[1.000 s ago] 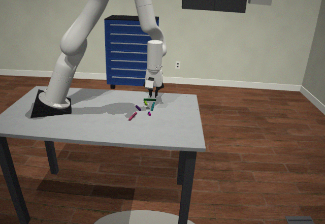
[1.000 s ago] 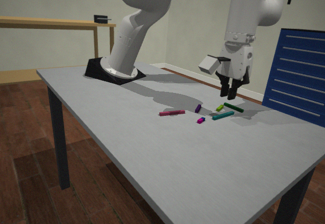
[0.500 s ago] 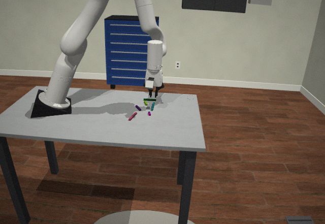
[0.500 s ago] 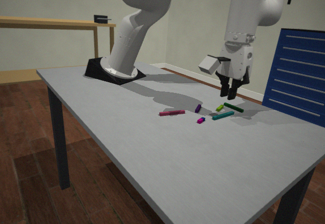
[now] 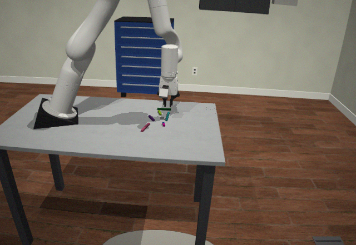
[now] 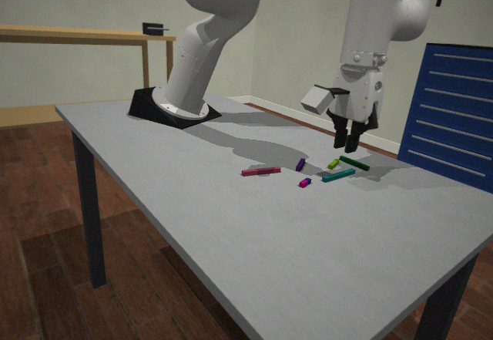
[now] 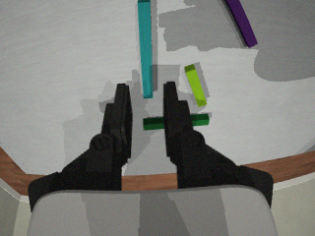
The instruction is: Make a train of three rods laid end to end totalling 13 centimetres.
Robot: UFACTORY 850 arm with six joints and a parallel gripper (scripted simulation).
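My gripper is now 8 cm above the turquoise rod. Round my hand: lime rod 8 cm below, 6 cm behind, 3 cm to the left; then purple rod 8 cm below, 8 cm behind, 5 cm to the right; then blue rod 9 cm to the right, 8 cm below, 1 cm ahead.
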